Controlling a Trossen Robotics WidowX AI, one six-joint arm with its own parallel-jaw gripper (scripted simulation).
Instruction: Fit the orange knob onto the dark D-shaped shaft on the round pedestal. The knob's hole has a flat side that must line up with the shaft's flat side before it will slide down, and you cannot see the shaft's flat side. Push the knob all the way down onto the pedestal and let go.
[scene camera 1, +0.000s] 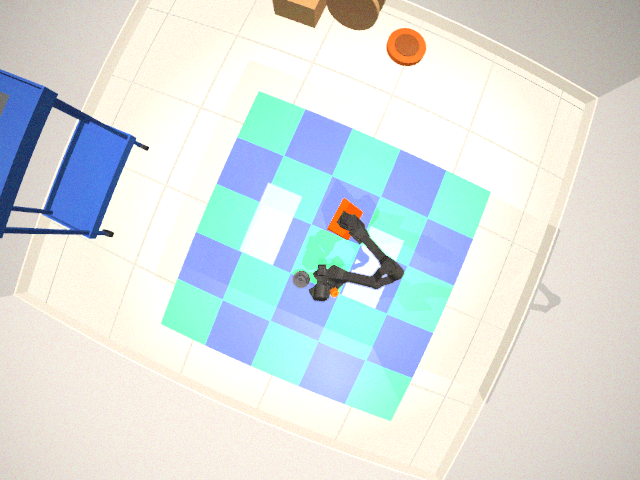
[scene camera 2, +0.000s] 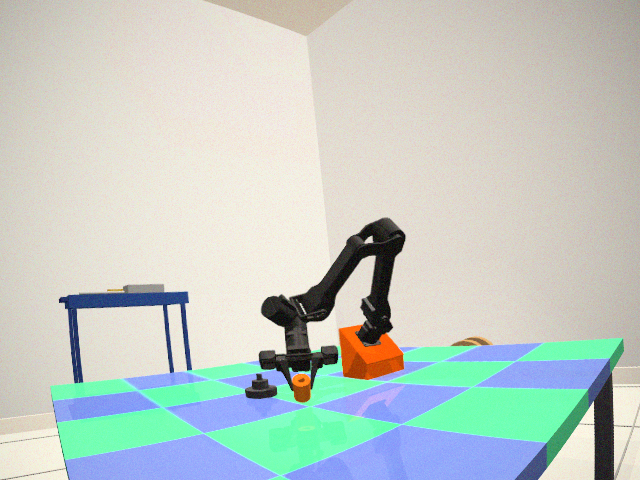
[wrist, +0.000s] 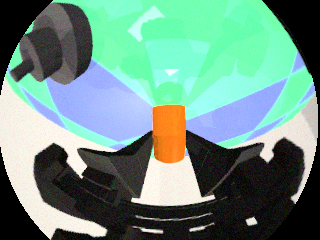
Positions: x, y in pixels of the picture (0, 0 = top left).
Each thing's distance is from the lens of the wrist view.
my gripper (wrist: 168, 133): 10 cm
orange knob (wrist: 169, 121): 7 cm
